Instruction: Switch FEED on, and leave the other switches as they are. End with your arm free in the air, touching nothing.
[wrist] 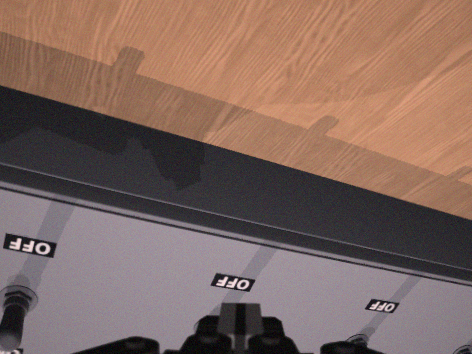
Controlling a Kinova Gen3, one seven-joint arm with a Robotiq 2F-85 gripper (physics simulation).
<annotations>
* my gripper: 240, 329
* grey switch panel: 121, 230
</annotations>
